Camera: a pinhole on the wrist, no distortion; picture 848 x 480 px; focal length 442.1 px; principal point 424.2 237.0 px. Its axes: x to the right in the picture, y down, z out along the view. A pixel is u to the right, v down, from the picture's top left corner.
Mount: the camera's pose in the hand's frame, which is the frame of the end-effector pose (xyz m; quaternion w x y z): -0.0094 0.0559 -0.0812 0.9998 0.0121 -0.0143 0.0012
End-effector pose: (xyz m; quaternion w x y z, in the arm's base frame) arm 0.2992 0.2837 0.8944 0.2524 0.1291 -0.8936 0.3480
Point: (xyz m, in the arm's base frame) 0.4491 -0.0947 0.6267
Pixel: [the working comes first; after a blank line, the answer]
In the camera's frame: -0.2277 -0.2302 0.4682

209 20
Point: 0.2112 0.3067 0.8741
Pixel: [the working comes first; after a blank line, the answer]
In the camera's frame: 0.0741 0.0103 0.1077

729 279
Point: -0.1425 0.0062 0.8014
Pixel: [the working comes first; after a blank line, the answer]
In the camera's frame: 0.3589 -0.0147 0.4805

754 223
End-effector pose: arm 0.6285 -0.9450 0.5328 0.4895 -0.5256 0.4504 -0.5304
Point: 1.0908 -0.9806 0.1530
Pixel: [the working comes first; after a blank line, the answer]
In the camera's frame: 0.0308 0.3588 0.5164

outside the picture
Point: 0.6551 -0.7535 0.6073
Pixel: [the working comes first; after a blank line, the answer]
In the camera's frame: -0.1680 -0.1473 0.1264

outside the picture
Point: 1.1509 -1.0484 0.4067
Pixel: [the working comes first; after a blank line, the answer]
In the camera's frame: 0.1311 0.1191 0.5875

523 327
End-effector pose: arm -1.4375 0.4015 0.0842 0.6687 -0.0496 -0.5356 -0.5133
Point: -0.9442 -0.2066 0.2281
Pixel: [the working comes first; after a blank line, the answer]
In the camera's frame: 0.4392 0.0791 -0.5760

behind the camera
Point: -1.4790 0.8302 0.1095
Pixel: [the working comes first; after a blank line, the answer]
In the camera's frame: -0.2272 0.1362 0.3871

165 393
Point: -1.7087 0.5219 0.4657
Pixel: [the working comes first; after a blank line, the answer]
In the camera's frame: 0.2672 -0.0044 0.4894

666 233
